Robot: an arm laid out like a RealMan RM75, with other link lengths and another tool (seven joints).
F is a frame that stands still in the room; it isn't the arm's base.
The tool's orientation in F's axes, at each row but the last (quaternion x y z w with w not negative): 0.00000, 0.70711, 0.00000, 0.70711; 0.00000, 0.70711, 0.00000, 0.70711; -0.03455, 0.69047, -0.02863, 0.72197; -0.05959, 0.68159, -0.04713, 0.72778; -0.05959, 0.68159, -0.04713, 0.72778; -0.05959, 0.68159, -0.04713, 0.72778; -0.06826, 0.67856, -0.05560, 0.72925; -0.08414, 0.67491, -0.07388, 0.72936
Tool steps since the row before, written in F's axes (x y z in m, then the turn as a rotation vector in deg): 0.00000, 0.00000, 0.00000, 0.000, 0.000, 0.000; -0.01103, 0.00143, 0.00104, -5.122, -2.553, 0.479; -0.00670, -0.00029, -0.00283, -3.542, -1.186, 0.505; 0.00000, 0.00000, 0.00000, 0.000, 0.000, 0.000; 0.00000, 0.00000, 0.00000, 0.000, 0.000, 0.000; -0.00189, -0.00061, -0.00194, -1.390, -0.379, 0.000; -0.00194, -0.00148, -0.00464, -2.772, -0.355, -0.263; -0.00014, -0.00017, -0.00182, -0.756, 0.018, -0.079
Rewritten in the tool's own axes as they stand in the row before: 0.00000, 0.00000, 0.00000, 0.000, 0.000, 0.000; -0.00104, 0.00143, -0.01103, -0.479, -2.553, -5.122; 0.00254, 0.00001, -0.00682, -0.556, -1.204, -3.528; 0.00000, 0.00000, 0.00000, 0.000, 0.000, 0.000; 0.00000, 0.00000, 0.00000, 0.000, 0.000, 0.000; 0.00188, -0.00029, -0.00202, -0.036, -0.357, -1.395; 0.00467, -0.00062, -0.00229, 0.118, -0.271, -2.791; 0.00180, 0.00024, -0.00028, 0.014, 0.040, -0.759
